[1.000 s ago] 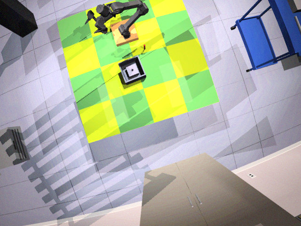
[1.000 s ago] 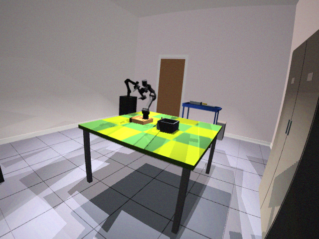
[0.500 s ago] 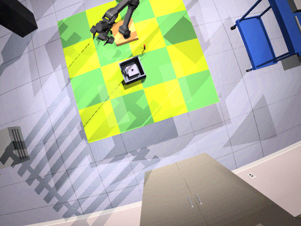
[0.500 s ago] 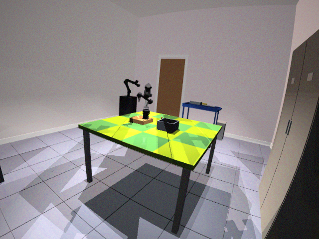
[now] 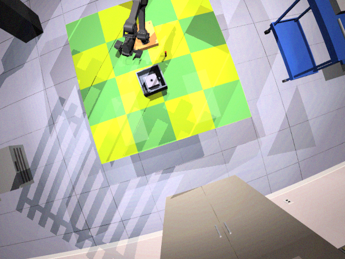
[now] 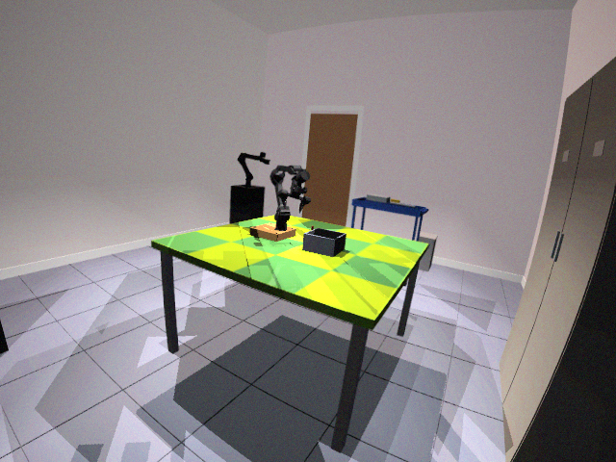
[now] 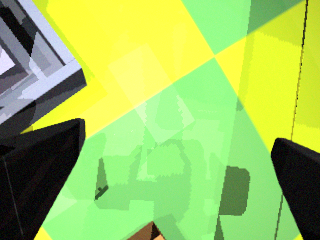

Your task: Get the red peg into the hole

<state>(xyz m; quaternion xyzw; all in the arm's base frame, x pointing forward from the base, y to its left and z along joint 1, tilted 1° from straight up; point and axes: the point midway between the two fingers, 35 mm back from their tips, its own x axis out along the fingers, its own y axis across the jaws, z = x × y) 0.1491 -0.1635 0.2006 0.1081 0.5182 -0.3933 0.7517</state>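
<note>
My gripper tip is now 20 mm short of the red peg, 280 mm to the right of it and 180 mm above it. Round my gripper tip: plate: 180 mm ahead, 90 mm to the left, 170 mm below; then dark box: 180 mm ahead, 90 mm to the left, 190 mm below.
</note>
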